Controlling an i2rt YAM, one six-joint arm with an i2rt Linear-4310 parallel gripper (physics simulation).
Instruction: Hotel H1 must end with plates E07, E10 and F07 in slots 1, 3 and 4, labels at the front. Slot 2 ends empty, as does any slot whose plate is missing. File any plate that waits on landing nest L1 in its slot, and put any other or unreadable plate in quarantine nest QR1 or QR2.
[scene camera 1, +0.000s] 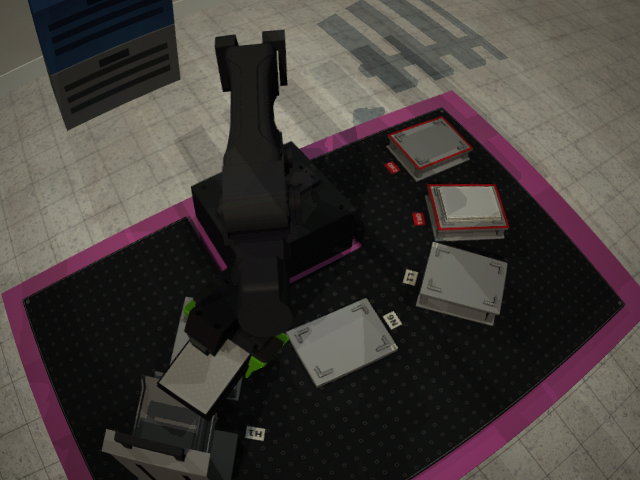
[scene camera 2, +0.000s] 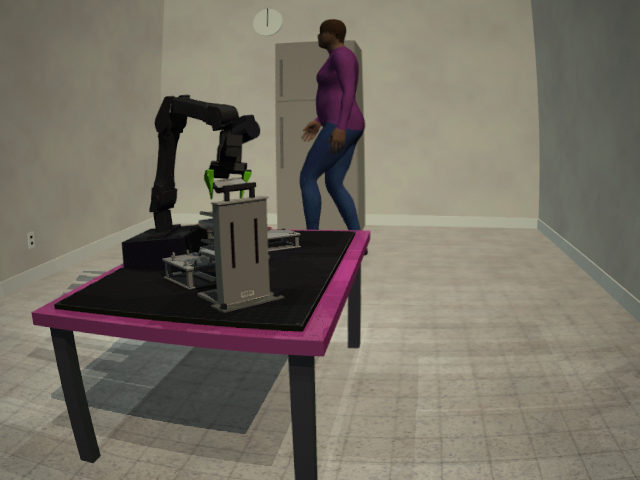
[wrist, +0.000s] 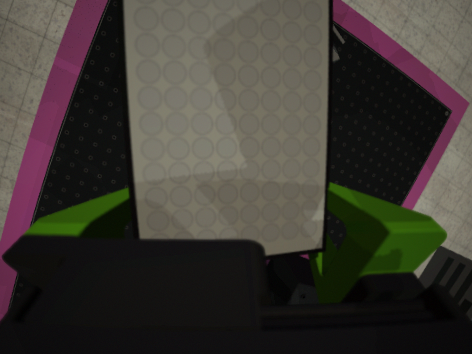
Observation:
In view: my gripper (scene camera 2: 226, 199).
My gripper also shows in the wrist view (wrist: 235, 177).

